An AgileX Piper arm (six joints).
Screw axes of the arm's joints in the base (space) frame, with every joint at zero. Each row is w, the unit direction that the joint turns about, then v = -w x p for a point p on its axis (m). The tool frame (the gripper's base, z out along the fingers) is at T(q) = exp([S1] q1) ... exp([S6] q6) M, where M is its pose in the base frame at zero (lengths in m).
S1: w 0 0 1 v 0 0 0
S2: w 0 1 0 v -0.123 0 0
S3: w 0 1 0 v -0.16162 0 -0.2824
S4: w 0.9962 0 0.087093 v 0 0.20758 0
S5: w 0 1 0 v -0.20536 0 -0.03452
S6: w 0.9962 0 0.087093 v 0 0.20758 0
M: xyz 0.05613 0 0.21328 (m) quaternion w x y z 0.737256 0 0.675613 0
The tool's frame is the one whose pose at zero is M.
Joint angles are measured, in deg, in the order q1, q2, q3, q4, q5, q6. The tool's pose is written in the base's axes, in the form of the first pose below.
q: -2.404 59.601 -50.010 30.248 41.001 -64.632
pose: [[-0.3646, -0.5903, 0.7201, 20.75], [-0.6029, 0.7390, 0.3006, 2.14], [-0.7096, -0.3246, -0.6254, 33.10], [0, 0, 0, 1]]
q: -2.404 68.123 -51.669 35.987 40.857 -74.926
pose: [[-0.3387, -0.6787, 0.6517, 23.99], [-0.6521, 0.6686, 0.3574, 2.49], [-0.6783, -0.3039, -0.6690, 31.03], [0, 0, 0, 1]]
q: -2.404 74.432 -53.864 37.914 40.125 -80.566
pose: [[-0.3202, -0.7196, 0.6162, 26.47], [-0.6884, 0.6235, 0.3705, 2.50], [-0.6508, -0.3056, -0.6950, 29.60], [0, 0, 0, 1]]
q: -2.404 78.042 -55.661 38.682 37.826 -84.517
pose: [[-0.2898, -0.7237, 0.6263, 28.19], [-0.7184, 0.5969, 0.3573, 2.31], [-0.6324, -0.3464, -0.6929, 29.03], [0, 0, 0, 1]]
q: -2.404 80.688 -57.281 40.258 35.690 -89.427
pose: [[-0.2432, -0.7242, 0.6453, 29.58], [-0.7483, 0.5633, 0.3503, 2.19], [-0.6172, -0.3977, -0.6789, 28.78], [0, 0, 0, 1]]
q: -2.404 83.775 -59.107 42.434 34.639 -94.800
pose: [[-0.1971, -0.7348, 0.6490, 31.01], [-0.7743, 0.5227, 0.3566, 2.19], [-0.6013, -0.4323, -0.6720, 28.31], [0, 0, 0, 1]]
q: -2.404 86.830 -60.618 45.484 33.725 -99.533
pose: [[-0.1668, -0.7409, 0.6505, 32.36], [-0.7833, 0.5003, 0.3689, 2.25], [-0.5988, -0.4480, -0.6639, 27.64], [0, 0, 0, 1]]
